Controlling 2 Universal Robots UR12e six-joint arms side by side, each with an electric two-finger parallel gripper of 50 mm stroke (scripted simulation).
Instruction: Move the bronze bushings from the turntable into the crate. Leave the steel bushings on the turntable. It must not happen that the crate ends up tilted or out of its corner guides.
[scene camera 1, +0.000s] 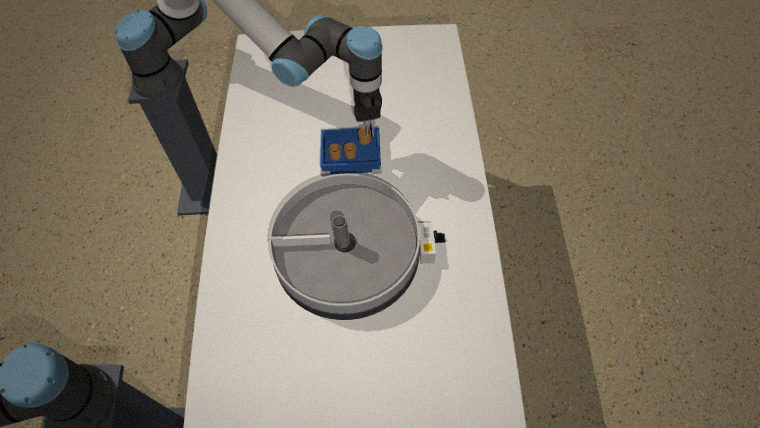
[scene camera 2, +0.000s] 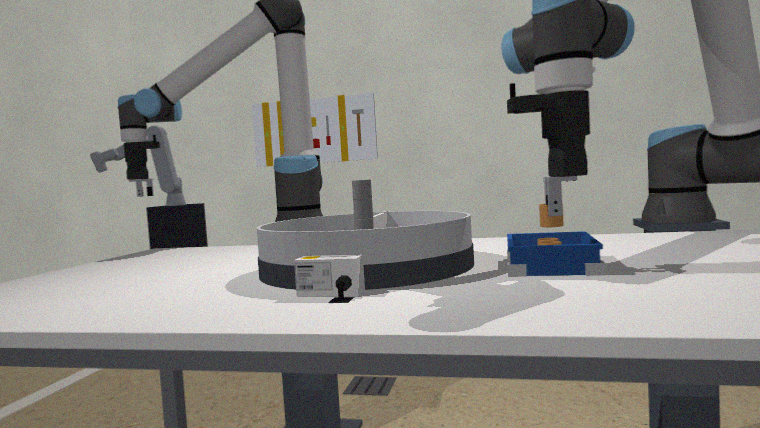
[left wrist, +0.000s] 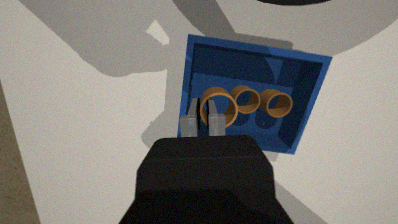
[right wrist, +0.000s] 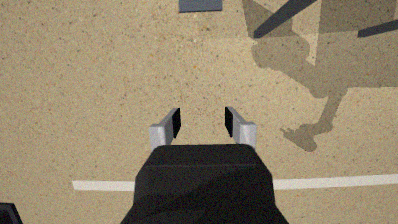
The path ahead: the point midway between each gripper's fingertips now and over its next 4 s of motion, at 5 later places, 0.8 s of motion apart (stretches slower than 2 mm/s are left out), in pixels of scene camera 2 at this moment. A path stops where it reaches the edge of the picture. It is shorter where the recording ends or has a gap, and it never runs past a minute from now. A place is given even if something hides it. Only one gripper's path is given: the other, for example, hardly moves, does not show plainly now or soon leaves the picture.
My left gripper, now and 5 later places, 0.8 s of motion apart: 554, 215; 553, 229; 554, 247; 554, 255; 555, 257; 555, 231
